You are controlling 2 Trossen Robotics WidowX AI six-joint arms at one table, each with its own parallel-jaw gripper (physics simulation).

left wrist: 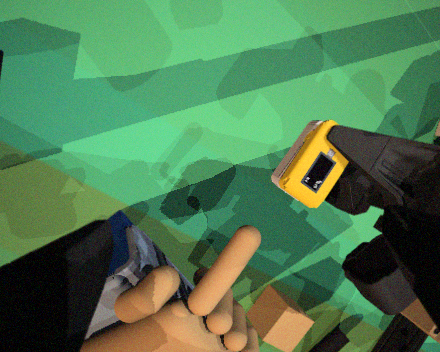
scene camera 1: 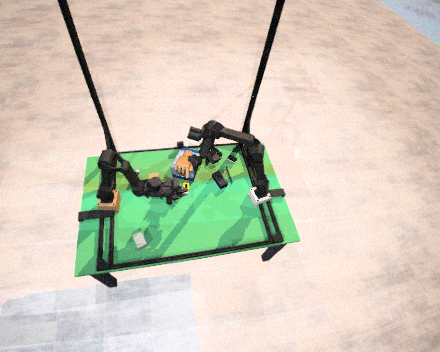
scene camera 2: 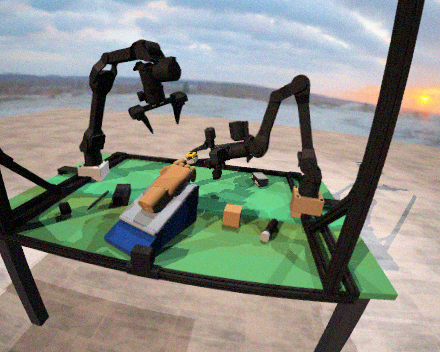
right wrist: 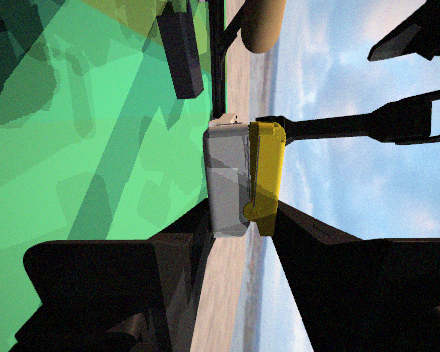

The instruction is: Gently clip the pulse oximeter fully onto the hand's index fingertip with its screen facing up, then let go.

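Frame: origin at the left arm's base, x ahead, y left, z up, level; millimetres.
Where they show: left gripper, fingertip midpoint: [left wrist: 248, 225] [scene camera 1: 200, 168] [scene camera 2: 165, 128] [right wrist: 408, 82]; right gripper, fingertip midpoint: [left wrist: 318, 131] [scene camera 1: 187, 191] [scene camera 2: 191, 156] [right wrist: 238, 204]; left arm's base at its link origin: [scene camera 1: 260, 193] [scene camera 2: 93, 163]; right arm's base at its link origin: [scene camera 1: 107, 197] [scene camera 2: 308, 193].
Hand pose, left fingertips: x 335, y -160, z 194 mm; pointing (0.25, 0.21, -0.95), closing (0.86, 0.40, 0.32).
Things, the pixels of their top centre, and the offset from my left fingertips.
- pulse oximeter at its top centre: [right wrist: 281, 181] [left wrist: 331, 168] [scene camera 2: 192, 152] [scene camera 1: 185, 186] 94 mm ahead, 30 mm left, 86 mm down
- orange cube at its top centre: [left wrist: 289, 331] [scene camera 2: 233, 208] 229 mm ahead, 164 mm right, 203 mm down
- dark cylinder at its top centre: [scene camera 2: 270, 225] 335 mm ahead, 224 mm right, 226 mm down
- black box at its top centre: [right wrist: 194, 58] [scene camera 2: 121, 189] [scene camera 1: 219, 178] 153 mm back, 33 mm right, 218 mm down
- pen at its top centre: [scene camera 2: 98, 198] 233 mm back, 60 mm right, 244 mm down
- small black object at its top centre: [scene camera 2: 64, 205] 303 mm back, 160 mm right, 220 mm down
- pale box at its top centre: [scene camera 2: 260, 175] [scene camera 1: 139, 239] 401 mm ahead, 176 mm left, 223 mm down
The pulse oximeter [scene camera 1: 186, 185] [scene camera 2: 191, 156] [left wrist: 320, 170] [right wrist: 268, 175] has a yellow top half and a pale lower half, with its dark screen facing up. My right gripper [right wrist: 238, 204] is shut on its rear end and holds it above the table. The tan hand [scene camera 1: 185, 161] [scene camera 2: 167, 184] lies on a sloped stand. Its index finger [left wrist: 225, 270] sticks out; the oximeter is apart from the tip, up and right of it in the left wrist view. My left gripper [scene camera 2: 165, 128] is open and empty, above the hand. One of its fingers shows dark at the left wrist view's lower left.
The blue stand [scene camera 2: 175, 222] carries the hand. An orange cube [scene camera 2: 232, 215] [left wrist: 287, 325] and a dark cylinder [scene camera 2: 270, 230] lie right of it in scene camera 2. A black box [scene camera 2: 121, 195] [right wrist: 182, 60], a pen [scene camera 2: 98, 200] and a small black object [scene camera 2: 64, 210] lie left. A pale box [scene camera 1: 140, 239] lies apart.
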